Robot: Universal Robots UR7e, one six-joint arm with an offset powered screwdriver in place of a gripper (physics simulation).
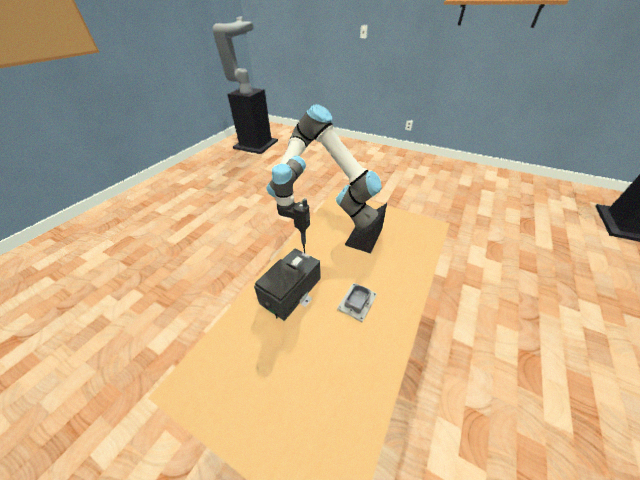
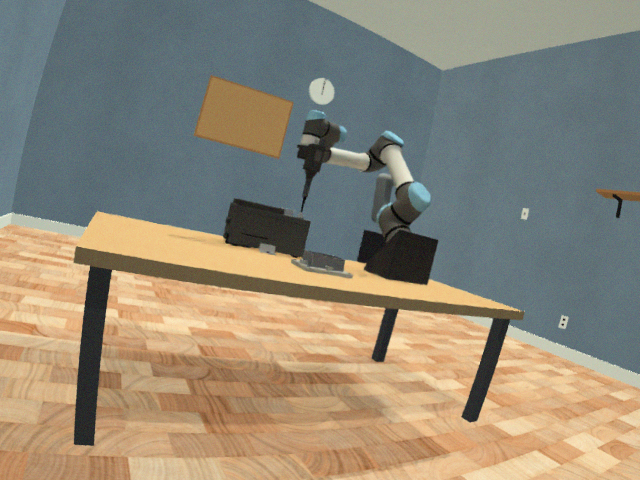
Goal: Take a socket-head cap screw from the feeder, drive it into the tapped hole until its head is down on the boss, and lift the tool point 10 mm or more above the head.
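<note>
The dark screw feeder (image 1: 283,283) (image 2: 266,225) stands on the table beside the grey housing. My screwdriver (image 1: 303,252) (image 2: 302,209) points down, its thin tip at the light pick-up spot on the feeder's top, at the end nearer the arm's base. Whether the tip touches there, and whether a screw is on it, is too small to tell. The grey housing (image 1: 356,299) (image 2: 323,260) with its raised boss walls lies flat on its plate, apart from the feeder. The tapped hole and any screw head are too small to make out.
The arm's black wedge base (image 1: 369,232) (image 2: 405,258) stands on the table (image 1: 320,403) (image 2: 170,253) behind the housing. A small light bracket (image 1: 306,300) (image 2: 267,248) sits at the feeder's side. A grey arm on a black pedestal (image 1: 250,117) stands on the floor by the wall.
</note>
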